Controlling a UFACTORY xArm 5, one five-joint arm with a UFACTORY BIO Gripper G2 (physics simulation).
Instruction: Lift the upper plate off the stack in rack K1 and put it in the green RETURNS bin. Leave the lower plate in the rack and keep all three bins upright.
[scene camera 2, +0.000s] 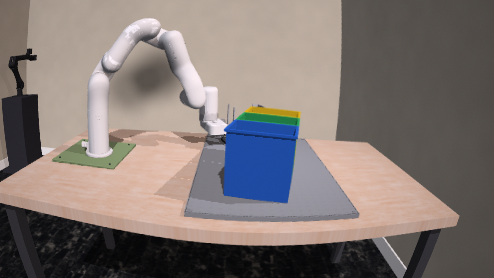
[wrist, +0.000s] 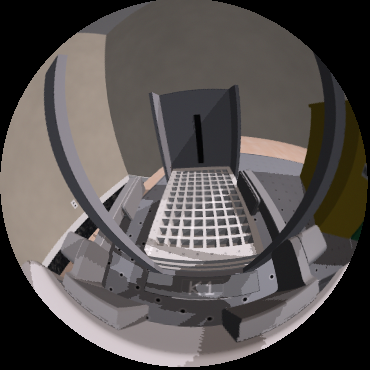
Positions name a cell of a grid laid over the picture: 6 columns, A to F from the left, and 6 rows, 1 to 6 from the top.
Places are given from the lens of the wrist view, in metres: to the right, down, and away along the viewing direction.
my gripper (wrist: D3): 0.01, 0.00, 0.11
pale grid-patterned plate (wrist: D4): 0.01, 0.03, 0.08
slotted grey panel (wrist: C2): -0.01, -0.09, 0.12
The marked spots on the slotted grey panel and the pale grid-patterned plate are 0.13 m apart.
